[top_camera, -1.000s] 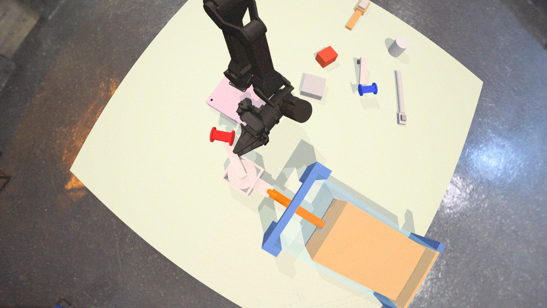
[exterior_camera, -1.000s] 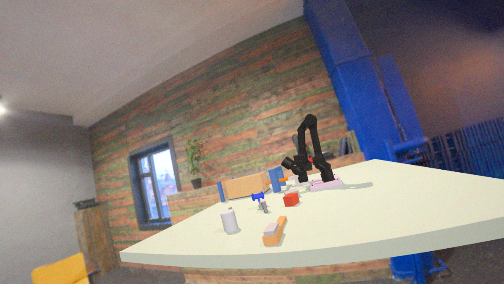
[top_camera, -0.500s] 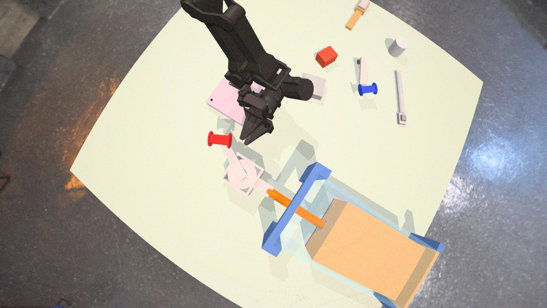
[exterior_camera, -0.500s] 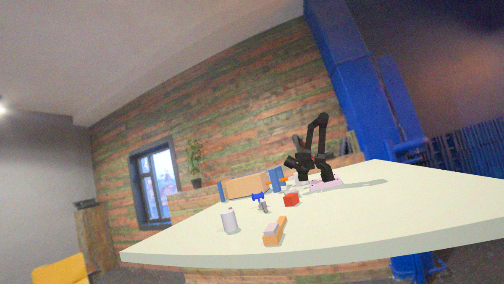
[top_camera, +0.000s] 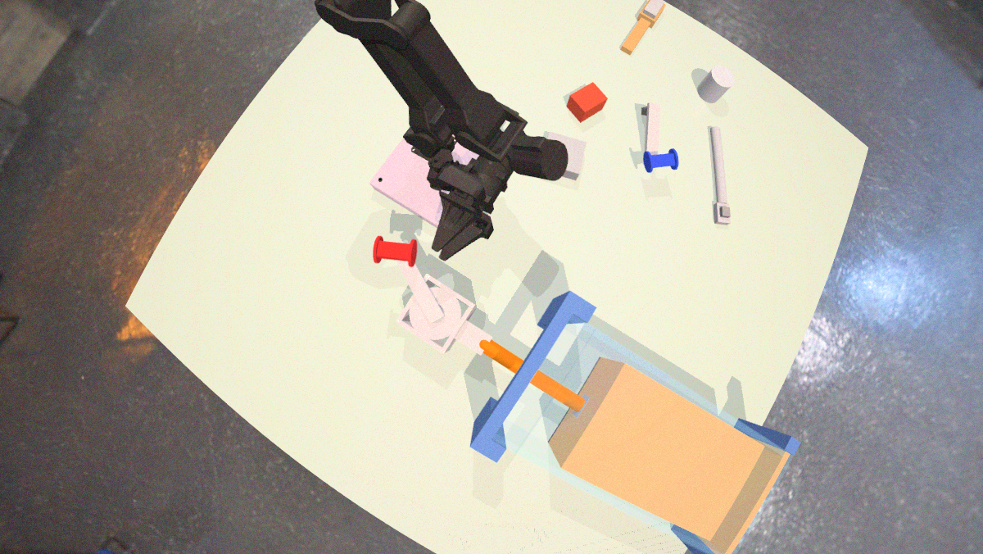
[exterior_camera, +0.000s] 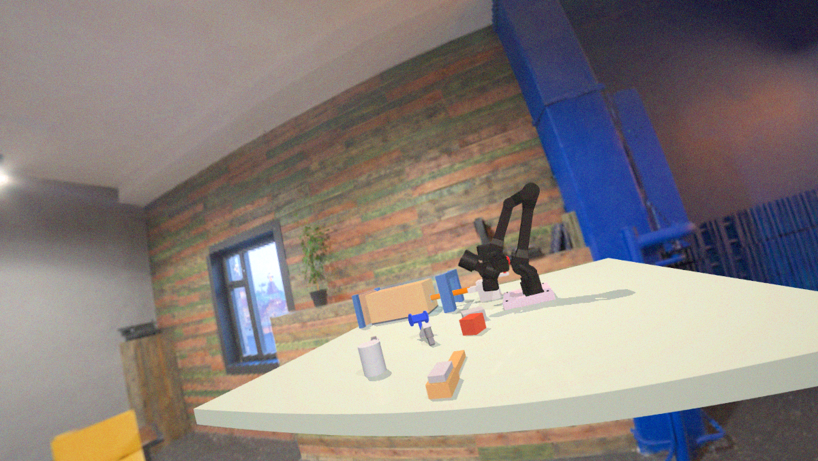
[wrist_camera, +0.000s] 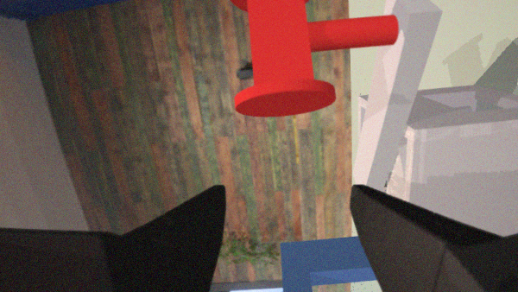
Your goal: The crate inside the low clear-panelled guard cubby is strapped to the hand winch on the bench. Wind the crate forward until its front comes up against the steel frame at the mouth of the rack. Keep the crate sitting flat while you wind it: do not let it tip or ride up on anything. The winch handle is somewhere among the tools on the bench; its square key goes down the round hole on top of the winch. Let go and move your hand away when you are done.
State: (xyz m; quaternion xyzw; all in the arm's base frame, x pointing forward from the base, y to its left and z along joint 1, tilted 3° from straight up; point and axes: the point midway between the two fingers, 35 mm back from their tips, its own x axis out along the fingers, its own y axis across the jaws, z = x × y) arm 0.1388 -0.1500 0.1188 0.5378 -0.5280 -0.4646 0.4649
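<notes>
Right now my gripper tip is 50 mm above the crank handle with red knob, 40 mm to the left of it and 20 mm past it. From my gripper tip the other things lie so: grey block: 290 mm to the left, 130 mm below, 70 mm ahead; blue steel frame: 190 mm ahead, 80 mm to the right, 40 mm below; grey winch: 120 mm below, 80 mm to the right, 20 mm ahead.
</notes>
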